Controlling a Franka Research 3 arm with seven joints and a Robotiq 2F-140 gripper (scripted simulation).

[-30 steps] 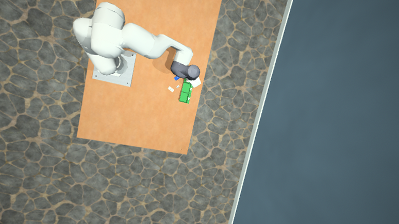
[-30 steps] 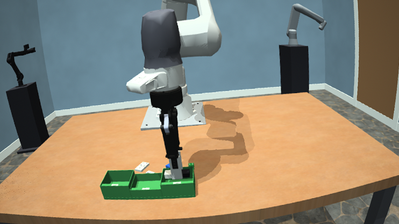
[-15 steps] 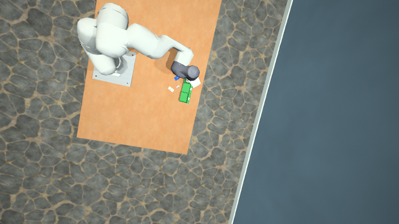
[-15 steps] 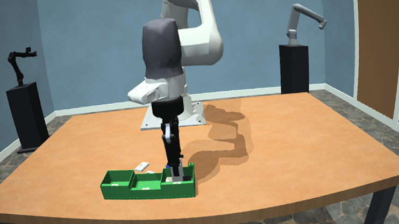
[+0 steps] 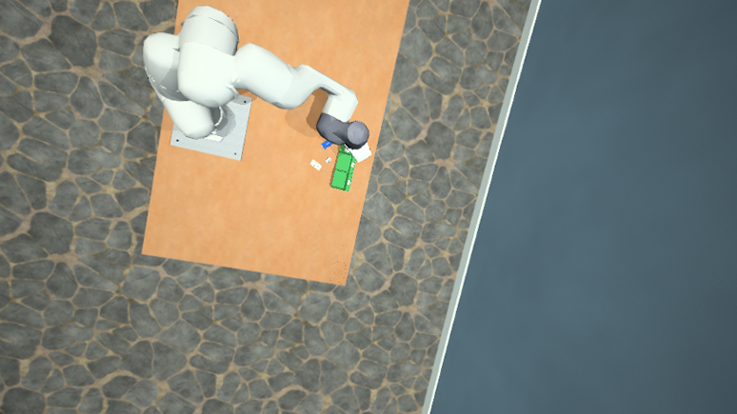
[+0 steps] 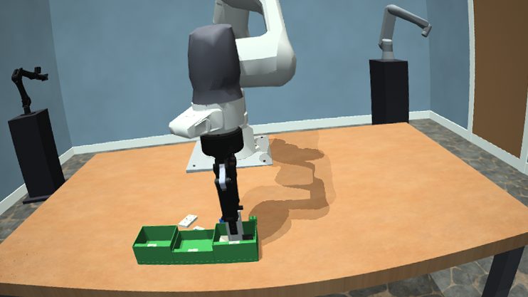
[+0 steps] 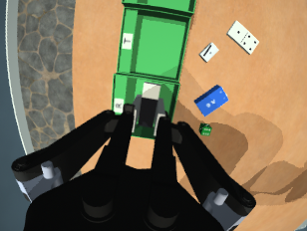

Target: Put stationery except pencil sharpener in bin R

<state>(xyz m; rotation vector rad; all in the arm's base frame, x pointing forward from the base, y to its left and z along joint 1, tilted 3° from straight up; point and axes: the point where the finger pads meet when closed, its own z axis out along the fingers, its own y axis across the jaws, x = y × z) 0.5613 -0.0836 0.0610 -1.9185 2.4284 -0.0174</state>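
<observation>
The black-and-white stick-shaped item lies 30 mm below my hand and 10 mm to the right of it. Round my hand: green bin row: 80 mm to the right, 30 mm below, 10 mm behind; then blue flat item: 110 mm behind, 40 mm below, 10 mm to the right; then green piece: 90 mm behind, 50 mm to the left, 40 mm below.
</observation>
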